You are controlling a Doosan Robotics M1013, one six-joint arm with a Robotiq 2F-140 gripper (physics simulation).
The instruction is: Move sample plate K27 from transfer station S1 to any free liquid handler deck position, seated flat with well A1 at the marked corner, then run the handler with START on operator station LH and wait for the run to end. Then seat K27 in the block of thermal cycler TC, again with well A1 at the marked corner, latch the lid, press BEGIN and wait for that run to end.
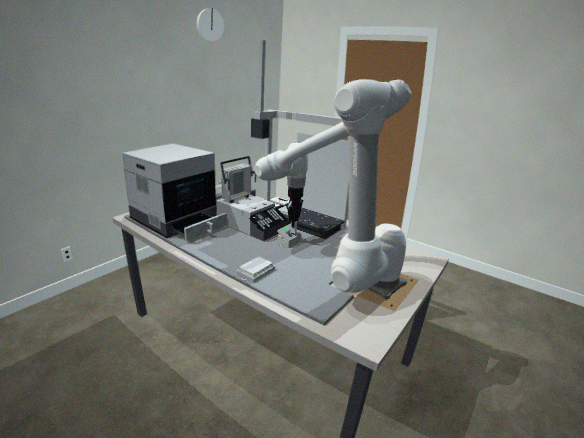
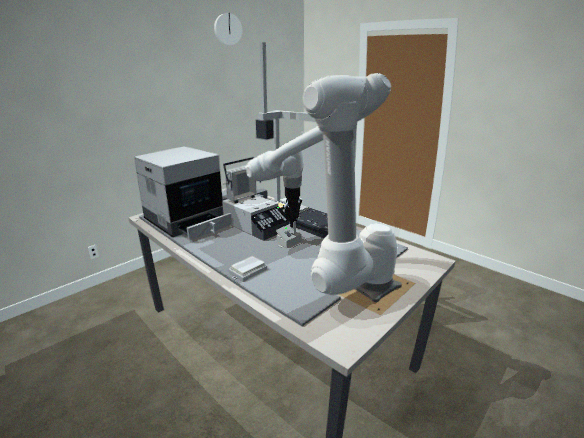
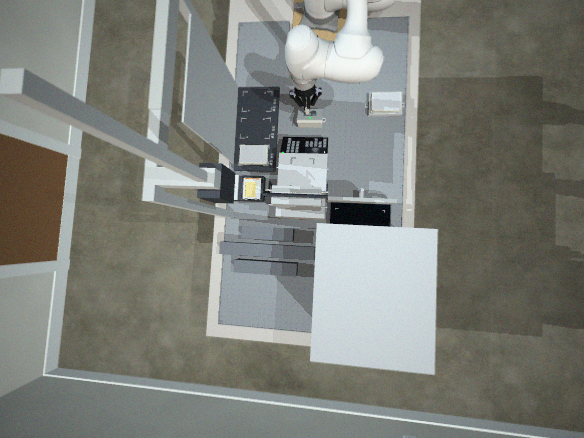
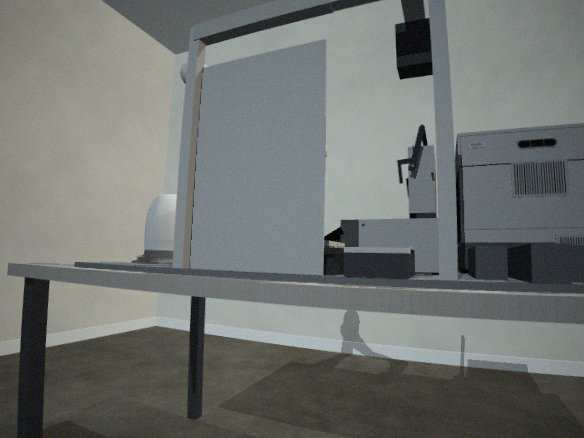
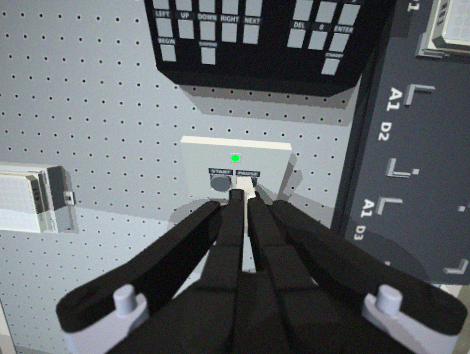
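Where they show: gripper, fingertip midpoint: (image 1: 293, 232) (image 2: 292, 232) (image 3: 307, 111) (image 5: 243, 188); arm's base at its link origin: (image 1: 380, 282) (image 2: 373, 285) (image 3: 321, 13).
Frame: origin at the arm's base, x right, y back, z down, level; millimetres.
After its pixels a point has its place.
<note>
My gripper (image 1: 294, 229) {x -33, y -516, z -68 mm} (image 2: 294, 228) {x -33, y -516, z -68 mm} (image 3: 307, 111) {x -33, y -516, z -68 mm} (image 5: 243, 188) {x -33, y -516, z -68 mm} is shut and empty, fingertips low over operator station LH (image 1: 288, 240) {x -93, y -490, z -52 mm} (image 3: 311, 123) {x -59, y -561, z -57 mm} (image 5: 210, 150) {x -76, y -553, z -88 mm}. LH's light is green. The tips are at the PAUSE button, partly hidden; START (image 5: 220, 183) {x -60, y -516, z -69 mm} is uncovered beside them. A pale plate (image 1: 256, 265) {x -367, y -409, z -50 mm} (image 3: 385, 103) {x -362, y -424, z -49 mm} (image 5: 17, 202) {x -328, y -423, z -49 mm} sits on a low holder. Another plate (image 3: 253, 154) {x 167, y -747, z -82 mm} (image 5: 457, 22) {x 122, y -716, z -82 mm} sits at D1 of the dark handler deck (image 1: 322, 220) {x 209, y -527, z -67 mm} (image 3: 257, 111) {x 193, y -545, z -66 mm} (image 5: 435, 130) {x 160, y -626, z -66 mm}; D2 shows no plate. I cannot read which is K27. The thermal cycler's lid (image 1: 239, 181) {x -77, y -912, z -252 mm} stands raised above its keypad (image 1: 270, 220) {x -61, y -662, z -94 mm} (image 5: 260, 65) {x -45, y -642, z -79 mm}.
A large white instrument (image 1: 170, 162) {x -461, y -975, z -409 mm} (image 3: 375, 300) {x -384, y -1203, z -412 mm} with an open front flap (image 1: 205, 228) {x -345, y -857, z -59 mm} stands beyond the cycler. A yellow-filled plate (image 3: 251, 188) {x 151, y -896, z -63 mm} is beside the cycler. A frame carrying a black box (image 1: 260, 128) {x 83, y -928, z -535 mm} (image 4: 414, 47) {x 140, y -963, z -518 mm} and an upright grey panel (image 3: 207, 85) {x 280, y -614, z -380 mm} (image 4: 260, 160) {x 281, y -653, z -255 mm} border the deck.
</note>
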